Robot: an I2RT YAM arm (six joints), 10 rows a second.
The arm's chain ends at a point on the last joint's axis. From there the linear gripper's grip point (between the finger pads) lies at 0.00 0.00 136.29 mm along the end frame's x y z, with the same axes.
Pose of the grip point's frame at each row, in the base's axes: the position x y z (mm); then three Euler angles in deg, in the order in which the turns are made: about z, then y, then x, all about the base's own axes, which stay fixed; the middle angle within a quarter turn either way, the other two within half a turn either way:
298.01 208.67 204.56 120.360 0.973 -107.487
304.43 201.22 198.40 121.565 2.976 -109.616
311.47 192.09 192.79 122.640 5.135 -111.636
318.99 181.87 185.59 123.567 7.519 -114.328
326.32 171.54 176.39 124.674 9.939 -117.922
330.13 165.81 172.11 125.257 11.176 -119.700
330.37 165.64 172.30 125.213 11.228 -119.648
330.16 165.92 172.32 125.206 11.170 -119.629
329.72 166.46 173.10 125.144 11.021 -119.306
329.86 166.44 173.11 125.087 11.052 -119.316
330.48 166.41 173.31 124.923 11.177 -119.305
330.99 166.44 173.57 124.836 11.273 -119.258
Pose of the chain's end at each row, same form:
295.70 78.70 245.51 120.360 0.973 -107.487
297.35 73.01 244.09 121.565 2.976 -109.616
299.27 65.91 242.84 122.640 5.135 -111.636
301.16 58.75 241.25 123.567 7.519 -114.328
302.80 52.92 239.25 124.674 9.939 -117.922
303.71 49.67 238.36 125.257 11.176 -119.700
303.83 49.46 238.43 125.213 11.228 -119.648
303.76 49.69 238.42 125.206 11.170 -119.629
303.67 49.80 238.58 125.144 11.021 -119.306
303.73 49.81 238.60 125.087 11.052 -119.316
304.06 49.82 238.75 124.923 11.177 -119.305
304.35 49.83 238.90 124.836 11.273 -119.258

